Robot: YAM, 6 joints.
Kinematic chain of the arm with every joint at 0, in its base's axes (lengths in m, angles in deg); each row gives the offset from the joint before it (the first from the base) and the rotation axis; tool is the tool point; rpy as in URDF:
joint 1: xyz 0 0 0.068 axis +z
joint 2: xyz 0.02 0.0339 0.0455 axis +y
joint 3: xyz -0.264 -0.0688 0 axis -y
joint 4: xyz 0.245 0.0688 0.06 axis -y
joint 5: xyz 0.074 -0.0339 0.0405 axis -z
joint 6: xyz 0.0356 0 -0.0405 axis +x
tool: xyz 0 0 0 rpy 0 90 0
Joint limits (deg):
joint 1: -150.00..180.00
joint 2: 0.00..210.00
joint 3: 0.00..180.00
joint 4: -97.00..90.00
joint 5: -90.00..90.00
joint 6: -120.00..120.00
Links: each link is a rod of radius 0.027 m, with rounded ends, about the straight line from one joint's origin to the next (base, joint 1, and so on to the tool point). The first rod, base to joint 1, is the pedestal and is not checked.
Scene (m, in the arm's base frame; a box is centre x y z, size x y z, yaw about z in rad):
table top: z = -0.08
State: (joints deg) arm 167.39 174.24 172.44 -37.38 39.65 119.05
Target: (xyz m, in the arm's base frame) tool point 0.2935 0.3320 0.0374
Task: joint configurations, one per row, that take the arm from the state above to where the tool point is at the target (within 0.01 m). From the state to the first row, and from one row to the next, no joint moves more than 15 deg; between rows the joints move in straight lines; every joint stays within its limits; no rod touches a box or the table.
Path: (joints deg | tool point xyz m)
1: 152.93 171.72 165.43 -42.63 40.17 119.05 | -0.5219 0.2925 0.1080
2: 138.47 169.21 158.41 -47.87 40.69 119.05 | -0.4216 0.4044 0.0897
3: 124.01 166.69 151.40 -53.12 41.22 119.05 | -0.2972 0.4824 0.0738
4: 109.55 164.17 144.38 -58.36 41.74 119.05 | -0.1602 0.5220 0.0606
5: 95.09 161.66 137.37 -63.61 42.26 119.05 | -0.0225 0.5223 0.0502
6: 80.63 159.14 130.36 -68.86 42.78 119.05 | 0.1048 0.4864 0.0429
7: 66.17 156.62 123.34 -74.10 43.31 119.05 | 0.2123 0.4203 0.0386
8: 51.71 154.11 116.33 -79.35 43.83 119.05 | 0.2935 0.3320 0.0374

